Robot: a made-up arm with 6 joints. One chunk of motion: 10 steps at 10 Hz.
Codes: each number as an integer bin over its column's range. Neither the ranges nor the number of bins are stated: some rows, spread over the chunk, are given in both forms.
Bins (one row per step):
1: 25 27 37 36 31 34
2: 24 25 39 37 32 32
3: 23 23 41 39 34 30
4: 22 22 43 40 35 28
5: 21 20 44 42 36 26
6: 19 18 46 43 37 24
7: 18 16 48 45 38 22
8: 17 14 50 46 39 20
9: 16 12 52 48 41 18
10: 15 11 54 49 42 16
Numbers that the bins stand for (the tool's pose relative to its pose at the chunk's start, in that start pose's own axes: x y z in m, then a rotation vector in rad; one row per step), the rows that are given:
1: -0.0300 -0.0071 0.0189 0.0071 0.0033 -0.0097
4: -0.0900 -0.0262 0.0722 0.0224 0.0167 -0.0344
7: -0.1700 -0.0490 0.1167 0.0414 0.0267 -0.0592
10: -0.2300 -0.0681 0.1700 0.0567 0.0400 -0.0840
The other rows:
2: -0.0500 -0.0148 0.0367 0.0110 0.0067 -0.0179
3: -0.0700 -0.0224 0.0544 0.0186 0.0133 -0.0262
5: -0.1100 -0.0338 0.0811 0.0300 0.0200 -0.0427
6: -0.1500 -0.0414 0.0989 0.0338 0.0233 -0.0510
8: -0.1900 -0.0567 0.1344 0.0452 0.0300 -0.0675
9: -0.2100 -0.0643 0.1522 0.0529 0.0367 -0.0757

